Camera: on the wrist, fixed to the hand. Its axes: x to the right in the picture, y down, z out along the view.
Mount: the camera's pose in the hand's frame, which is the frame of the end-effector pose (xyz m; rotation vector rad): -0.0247 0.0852 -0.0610 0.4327 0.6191 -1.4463
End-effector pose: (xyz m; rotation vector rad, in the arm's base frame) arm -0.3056 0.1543 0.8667 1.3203 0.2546 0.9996
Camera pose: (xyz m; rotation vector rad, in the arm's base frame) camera -0.4001 0.1713 0.9153 0.7767 1.6826 0.0275
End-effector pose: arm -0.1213 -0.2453 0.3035 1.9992 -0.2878 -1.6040
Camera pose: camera -0.0552 -0.2859 0.3782 -2.1086 -0.9736 0.9565
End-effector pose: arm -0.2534 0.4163 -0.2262 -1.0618 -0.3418 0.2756
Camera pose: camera -0.2562 0.3974 -0.3321 -0.2437 -0.3813 -1.2011
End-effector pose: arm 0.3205 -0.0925 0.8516 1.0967 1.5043 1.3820
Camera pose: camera 0.2768 -0.1322 0.9416 -0.4101 2.3083 0.3094
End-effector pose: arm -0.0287 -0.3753 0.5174 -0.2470 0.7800 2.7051
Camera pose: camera -0.0302 -0.4829 0.5141 -1.0548 0.8082 1.0636
